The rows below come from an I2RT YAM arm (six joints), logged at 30 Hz.
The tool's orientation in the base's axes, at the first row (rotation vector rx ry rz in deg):
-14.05, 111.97, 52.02
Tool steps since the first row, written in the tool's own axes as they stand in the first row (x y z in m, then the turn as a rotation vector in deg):
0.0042, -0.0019, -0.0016, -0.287, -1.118, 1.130
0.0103, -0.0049, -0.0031, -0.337, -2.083, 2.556
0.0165, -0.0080, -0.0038, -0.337, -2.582, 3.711
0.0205, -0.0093, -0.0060, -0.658, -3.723, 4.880
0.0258, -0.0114, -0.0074, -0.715, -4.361, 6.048
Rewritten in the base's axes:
-0.0024, -0.0017, -0.0039, 1.479, -0.071, -0.646
-0.0052, -0.0037, -0.0100, 2.950, 0.212, -1.496
-0.0075, -0.0052, -0.0164, 3.977, 0.649, -2.078
-0.0105, -0.0068, -0.0197, 5.512, 0.582, -2.719
-0.0132, -0.0083, -0.0246, 6.648, 0.918, -3.326

